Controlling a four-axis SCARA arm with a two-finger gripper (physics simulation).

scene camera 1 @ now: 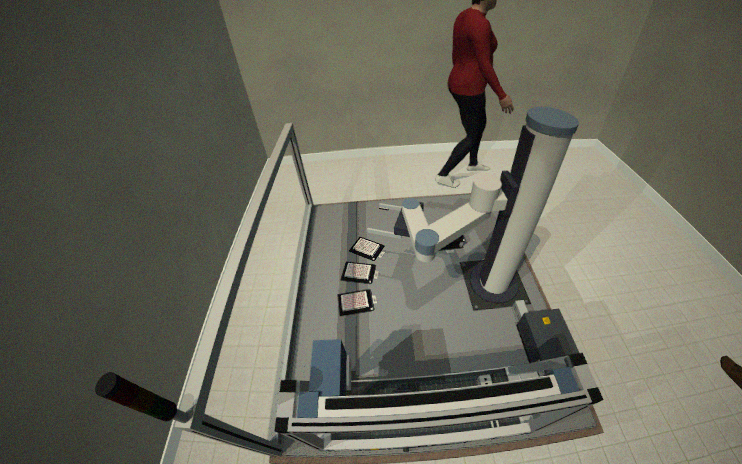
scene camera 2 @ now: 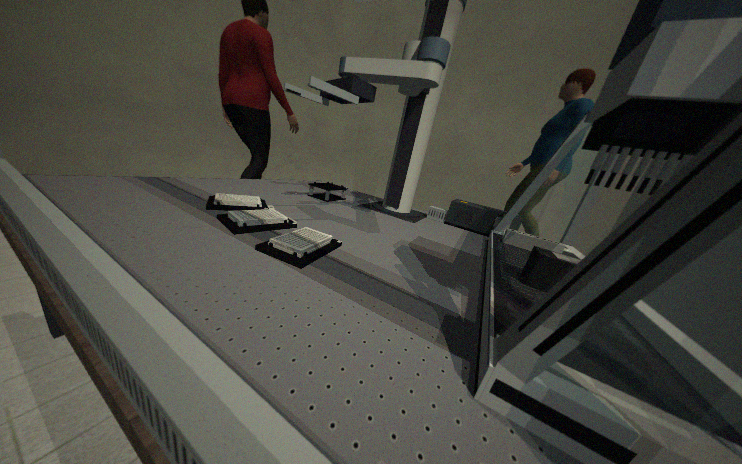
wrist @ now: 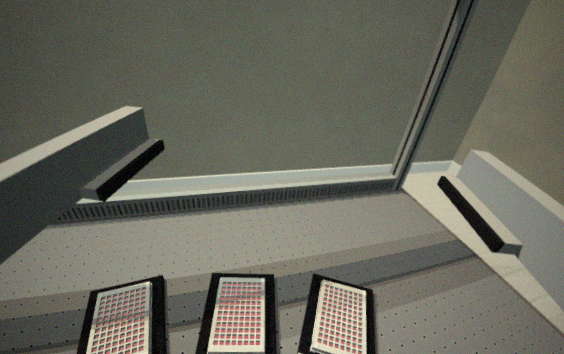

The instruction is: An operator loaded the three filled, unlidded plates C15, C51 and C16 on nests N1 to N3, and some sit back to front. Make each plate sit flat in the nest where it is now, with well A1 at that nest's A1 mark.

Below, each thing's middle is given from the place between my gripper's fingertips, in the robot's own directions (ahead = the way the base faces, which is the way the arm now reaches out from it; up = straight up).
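My gripper's a long way past the dark box (scene camera 1: 553, 340), and I can see it's well above the box and well to the right of it too.
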